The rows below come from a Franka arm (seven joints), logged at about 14 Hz.
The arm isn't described. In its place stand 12 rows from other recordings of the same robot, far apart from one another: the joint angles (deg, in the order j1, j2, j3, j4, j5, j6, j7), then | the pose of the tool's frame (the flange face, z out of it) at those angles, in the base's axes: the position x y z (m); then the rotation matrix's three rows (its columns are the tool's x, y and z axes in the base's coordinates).
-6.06 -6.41 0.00 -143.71 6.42 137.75 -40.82 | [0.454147 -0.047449 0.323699], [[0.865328 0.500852 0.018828], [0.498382 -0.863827 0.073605], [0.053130 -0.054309 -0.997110]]
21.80 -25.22 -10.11 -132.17 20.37 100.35 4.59 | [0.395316 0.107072 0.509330], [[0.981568 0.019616 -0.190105], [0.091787 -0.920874 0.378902], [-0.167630 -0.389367 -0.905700]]
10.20 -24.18 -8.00 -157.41 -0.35 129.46 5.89 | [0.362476 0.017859 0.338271], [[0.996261 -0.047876 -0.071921], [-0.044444 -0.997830 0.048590], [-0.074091 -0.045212 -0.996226]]
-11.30 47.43 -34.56 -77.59 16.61 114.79 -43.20 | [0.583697 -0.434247 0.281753], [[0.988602 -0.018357 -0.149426], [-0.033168 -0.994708 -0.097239], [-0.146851 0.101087 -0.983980]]
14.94 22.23 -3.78 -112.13 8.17 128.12 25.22 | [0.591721 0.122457 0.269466], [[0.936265 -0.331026 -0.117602], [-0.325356 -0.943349 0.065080], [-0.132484 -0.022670 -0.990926]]
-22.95 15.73 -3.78 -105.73 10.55 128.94 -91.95 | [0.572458 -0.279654 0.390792], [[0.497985 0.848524 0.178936], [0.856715 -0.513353 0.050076], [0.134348 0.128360 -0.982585]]
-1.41 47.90 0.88 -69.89 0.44 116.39 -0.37 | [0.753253 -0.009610 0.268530], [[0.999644 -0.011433 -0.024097], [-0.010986 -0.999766 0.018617], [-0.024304 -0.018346 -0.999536]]
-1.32 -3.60 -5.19 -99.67 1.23 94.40 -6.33 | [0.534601 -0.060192 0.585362], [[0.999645 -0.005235 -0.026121], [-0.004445 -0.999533 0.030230], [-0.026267 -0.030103 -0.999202]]
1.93 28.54 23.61 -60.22 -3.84 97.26 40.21 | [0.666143 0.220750 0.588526], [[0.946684 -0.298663 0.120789], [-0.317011 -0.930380 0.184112], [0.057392 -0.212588 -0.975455]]
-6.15 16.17 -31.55 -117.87 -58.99 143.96 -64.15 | [0.488349 -0.354334 0.335835], [[0.237978 0.970336 -0.042588], [0.656473 -0.193009 -0.729240], [-0.715828 0.145585 -0.682932]]
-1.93 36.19 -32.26 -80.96 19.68 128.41 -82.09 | [0.660954 -0.327368 0.401652], [[0.693710 0.681455 0.233208], [0.719243 -0.672570 -0.174180], [0.038153 0.288563 -0.956700]]
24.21 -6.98 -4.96 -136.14 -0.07 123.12 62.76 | [0.443363 0.154767 0.362282], [[0.723640 -0.682471 -0.102854], [-0.687831 -0.725405 -0.026007], [-0.056862 0.089566 -0.994356]]
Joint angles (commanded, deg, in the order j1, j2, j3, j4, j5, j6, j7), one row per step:
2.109, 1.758, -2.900, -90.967, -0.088, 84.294, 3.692
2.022, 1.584, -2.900, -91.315, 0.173, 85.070, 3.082
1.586, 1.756, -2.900, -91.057, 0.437, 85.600, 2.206
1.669, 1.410, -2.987, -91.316, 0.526, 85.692, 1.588
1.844, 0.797, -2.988, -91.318, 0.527, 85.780, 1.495
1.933, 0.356, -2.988, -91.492, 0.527, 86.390, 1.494
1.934, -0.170, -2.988, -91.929, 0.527, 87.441, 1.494
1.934, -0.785, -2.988, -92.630, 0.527, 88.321, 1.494
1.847, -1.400, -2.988, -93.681, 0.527, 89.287, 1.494
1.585, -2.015, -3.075, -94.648, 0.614, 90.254, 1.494
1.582, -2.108, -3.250, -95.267, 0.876, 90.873, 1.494
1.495, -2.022, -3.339, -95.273, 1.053, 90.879, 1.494
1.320, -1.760, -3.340, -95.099, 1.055, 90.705, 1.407
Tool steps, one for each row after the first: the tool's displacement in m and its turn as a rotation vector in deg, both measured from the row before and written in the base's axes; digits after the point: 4 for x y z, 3 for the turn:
0.0005, -0.0004, -0.0001, 0.347, -0.606, 0.504
0.0020, -0.0037, 0.0011, 0.358, -0.627, 0.418
-0.0016, 0.0001, 0.0014, 0.177, -0.187, 0.604
-0.0026, 0.0016, 0.0060, 0.029, -0.700, 0.266
-0.0010, 0.0008, 0.0036, 0.006, -0.877, 0.085
-0.0007, -0.0001, 0.0029, 0.006, -1.140, -0.009
-0.0017, -0.0001, 0.0014, 0.017, -0.794, -0.008
-0.0019, -0.0010, -0.0014, 0.022, -0.530, -0.096
-0.0019, -0.0033, -0.0007, 0.107, -0.617, -0.362
0.0002, -0.0013, -0.0033, 0.270, -0.100, -0.199
0.0004, -0.0013, -0.0008, 0.178, 0.081, -0.186
0.0010, -0.0016, -0.0013, 0.000, 0.260, -0.086

